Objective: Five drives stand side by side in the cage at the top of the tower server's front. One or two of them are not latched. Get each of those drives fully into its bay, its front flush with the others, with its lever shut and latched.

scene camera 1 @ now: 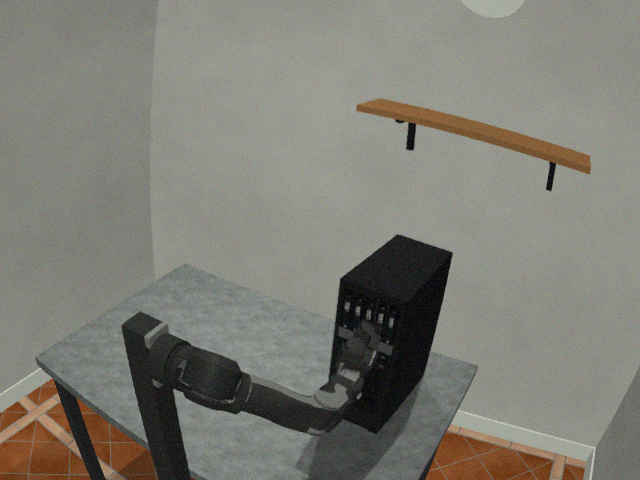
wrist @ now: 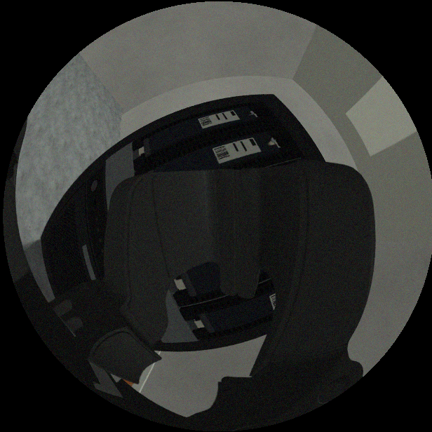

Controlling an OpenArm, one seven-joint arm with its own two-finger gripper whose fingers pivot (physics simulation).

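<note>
The black tower server (scene camera 1: 421,310) (wrist: 62,235) stands on the table with five drives side by side in its top cage. In the scene view the leftmost drive (scene camera 1: 346,305), the middle drive (scene camera 1: 368,312) and the rightmost drive (scene camera 1: 391,321) show pale labels, in a fairly even row. In the wrist view two drives (wrist: 220,119) (wrist: 237,151) show above the fingers, with levers lying along their fronts. Parts of two more drives (wrist: 202,280) (wrist: 225,316) show below; the middle one is hidden. My gripper (scene camera 1: 368,328) (wrist: 244,235) is shut and empty, close before the cage. I cannot tell whether the partly hidden levers are latched.
A grey strip (scene camera 1: 385,348) (wrist: 119,167) crosses the server's front below the cage. The grey table (scene camera 1: 248,330) (wrist: 55,135) extends left of the server. A wooden shelf (scene camera 1: 475,129) is on the wall behind and above. My arm reaches across the table from its post (scene camera 1: 149,382).
</note>
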